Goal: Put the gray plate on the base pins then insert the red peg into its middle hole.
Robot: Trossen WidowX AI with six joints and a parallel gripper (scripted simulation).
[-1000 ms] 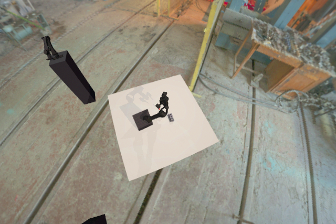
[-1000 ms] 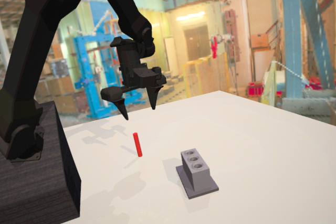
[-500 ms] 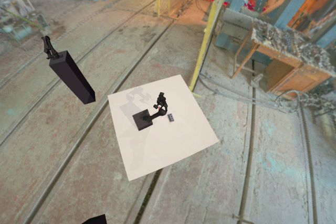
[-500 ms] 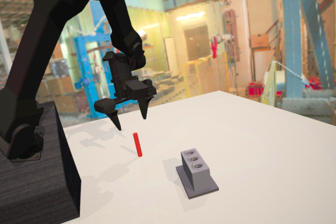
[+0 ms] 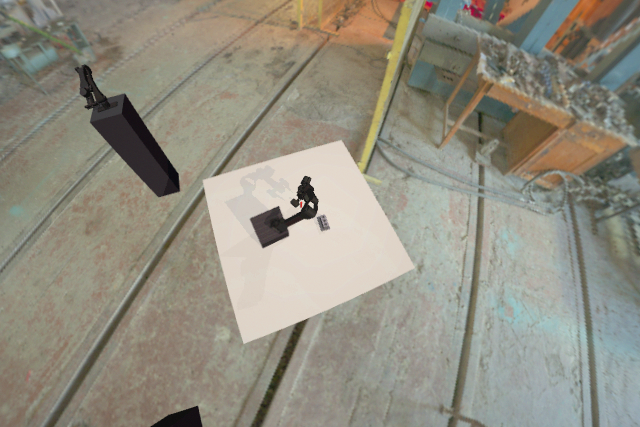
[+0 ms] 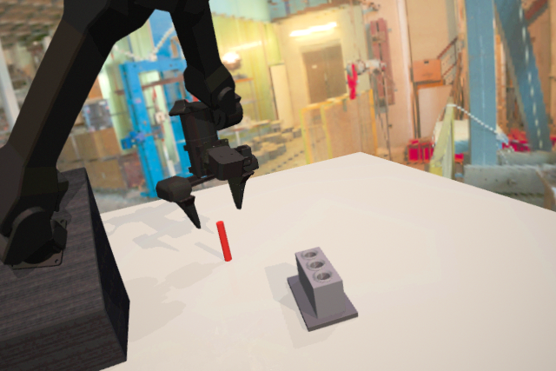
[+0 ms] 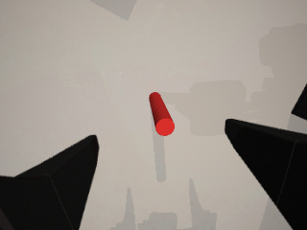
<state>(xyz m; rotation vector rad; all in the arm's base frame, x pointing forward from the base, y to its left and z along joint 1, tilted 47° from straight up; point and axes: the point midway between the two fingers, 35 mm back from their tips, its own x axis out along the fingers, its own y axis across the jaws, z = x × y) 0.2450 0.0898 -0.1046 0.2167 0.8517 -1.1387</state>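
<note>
Right now my gripper tip is 50 mm above the red peg. Round my gripper tip: gray base 110 mm ahead, 190 mm to the right, 80 mm below; gray plate 120 mm ahead, 190 mm to the right, 40 mm below.
</note>
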